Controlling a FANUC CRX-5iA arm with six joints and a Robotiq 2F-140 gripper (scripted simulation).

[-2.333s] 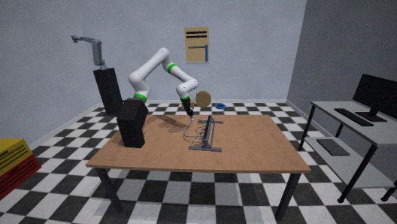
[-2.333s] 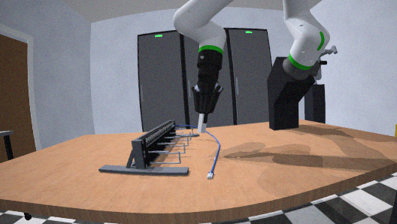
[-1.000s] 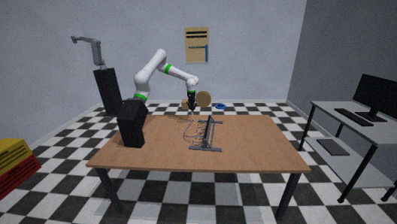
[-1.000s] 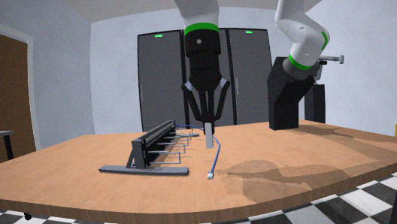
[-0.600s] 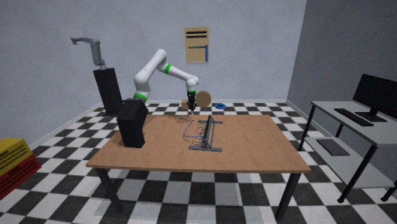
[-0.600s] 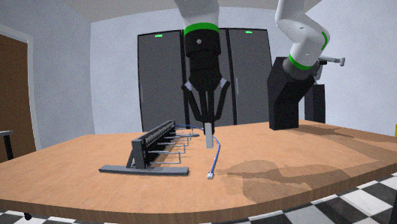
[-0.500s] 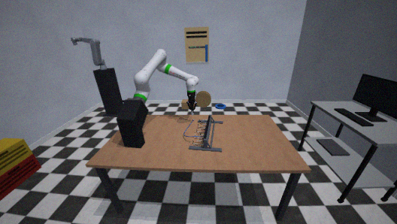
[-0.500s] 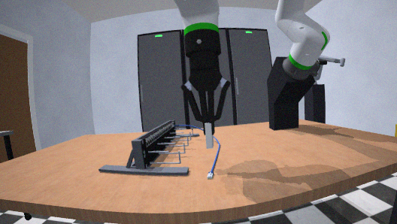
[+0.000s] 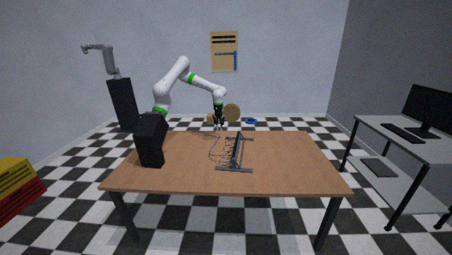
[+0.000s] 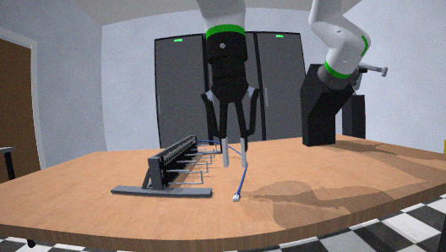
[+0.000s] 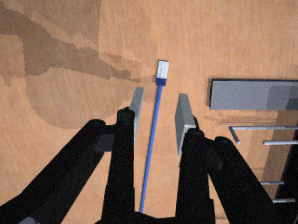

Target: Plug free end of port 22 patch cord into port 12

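Right now the white plug is 1 cm to the left of my hand and 11 cm below it.
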